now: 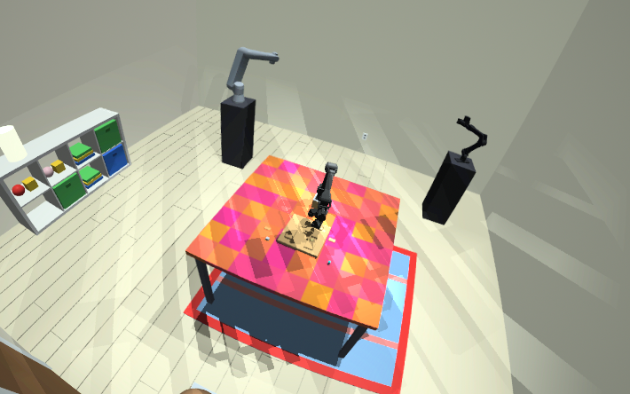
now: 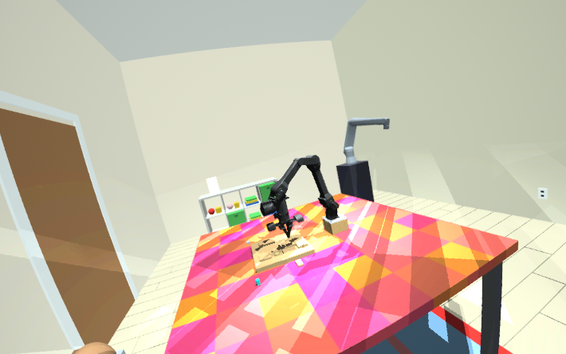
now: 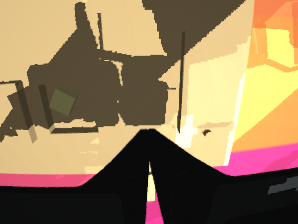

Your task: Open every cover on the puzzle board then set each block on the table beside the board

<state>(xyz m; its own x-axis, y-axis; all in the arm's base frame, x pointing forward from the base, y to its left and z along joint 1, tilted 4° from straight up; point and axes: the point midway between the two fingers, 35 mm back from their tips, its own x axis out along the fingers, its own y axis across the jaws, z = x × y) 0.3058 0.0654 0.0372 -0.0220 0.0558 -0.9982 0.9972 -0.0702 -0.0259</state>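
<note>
Now: gripper tip 80 mm to the left of the tan wooden puzzle board, 60 mm above it and 40 mm short of it. Round my gripper tip: cyan block 210 mm ahead, 150 mm to the left, 70 mm below.
</note>
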